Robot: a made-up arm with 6 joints.
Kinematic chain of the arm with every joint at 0, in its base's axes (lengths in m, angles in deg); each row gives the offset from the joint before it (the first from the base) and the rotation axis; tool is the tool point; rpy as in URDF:
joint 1: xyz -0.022 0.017 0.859 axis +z
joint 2: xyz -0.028 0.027 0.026 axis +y
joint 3: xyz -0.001 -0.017 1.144 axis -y
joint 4: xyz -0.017 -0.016 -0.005 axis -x
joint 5: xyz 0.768 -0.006 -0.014 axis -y
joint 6: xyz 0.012 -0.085 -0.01 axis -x
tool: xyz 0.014 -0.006 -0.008 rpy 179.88 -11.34 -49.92
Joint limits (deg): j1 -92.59..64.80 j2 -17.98..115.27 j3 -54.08..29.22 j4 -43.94..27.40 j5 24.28..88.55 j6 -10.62..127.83
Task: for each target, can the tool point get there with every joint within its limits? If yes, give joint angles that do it. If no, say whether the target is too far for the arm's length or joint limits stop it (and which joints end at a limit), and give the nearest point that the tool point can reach.
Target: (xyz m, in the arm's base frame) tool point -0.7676 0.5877 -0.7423
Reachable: no: joint limits stop it (at a limit: joint 1, joint 2, joint 4, joint 5, joint 6) | nearest point 0.2676 0.4905 -0.2447 | short by 1.153 m
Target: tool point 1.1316 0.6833 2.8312
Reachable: no: too far | nearest point 0.7949 0.4888 2.2750 | short by 0.679 m
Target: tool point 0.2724 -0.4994 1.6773
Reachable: yes | joints -51.68 -4.10 -26.14 -32.08 48.79 32.62
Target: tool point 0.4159 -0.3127 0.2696
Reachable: yes | joints -26.56 94.81 -44.94 14.75 76.48 9.09
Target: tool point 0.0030 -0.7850 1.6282
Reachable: yes | joints -80.69 8.42 -22.20 -2.36 70.13 92.46
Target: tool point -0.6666 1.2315 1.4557
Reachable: no: joint limits stop it (at a limit: joint 1, joint 4, joint 5, joint 6) | nearest point 0.3837 0.7373 1.4557 | short by 1.161 m
